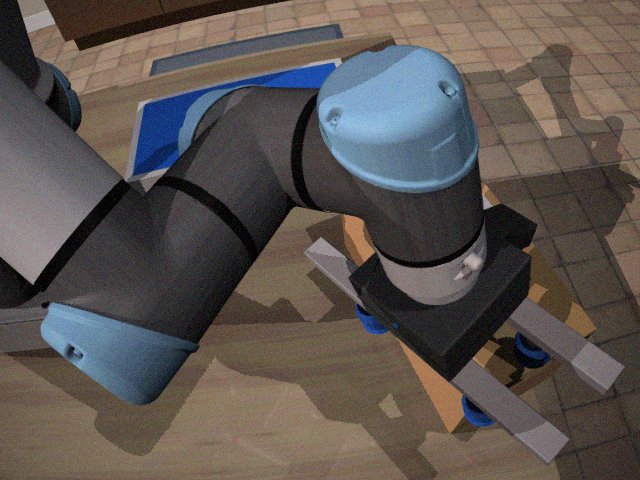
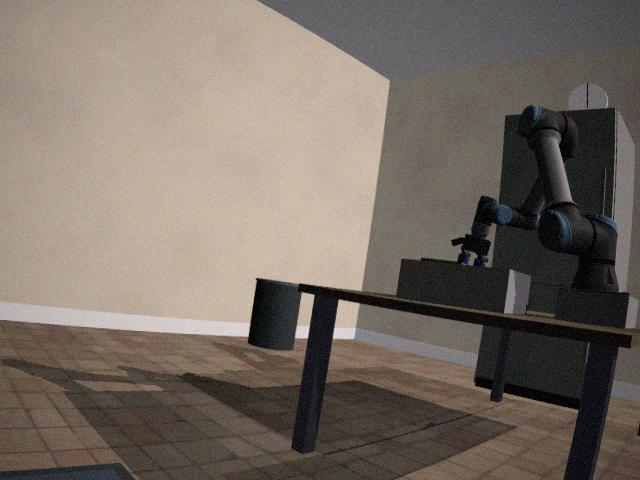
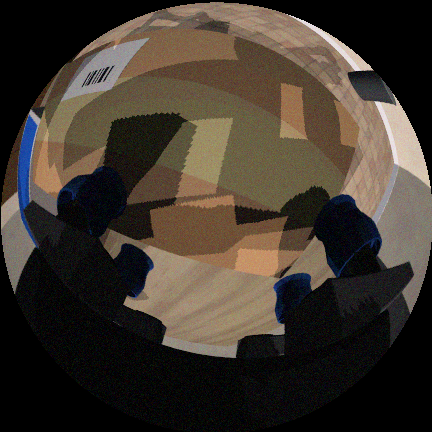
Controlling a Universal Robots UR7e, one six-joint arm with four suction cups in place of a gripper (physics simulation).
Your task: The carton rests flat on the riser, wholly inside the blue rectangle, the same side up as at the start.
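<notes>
The carton is a flat brown cardboard box with a white barcode label. It lies on the wooden table at the right, away from the riser. My suction gripper sits low on top of the carton. Its two far blue cups press on the carton's top, and the two near cups hang past the carton's edge over the table. The riser with the blue rectangle stands at the back left, partly hidden by my arm.
My arm's elbow and forearm stretch across the table between the carton and the riser. A dark round bin stands on the tiled floor beyond the table. A grey mat lies on the floor behind the riser.
</notes>
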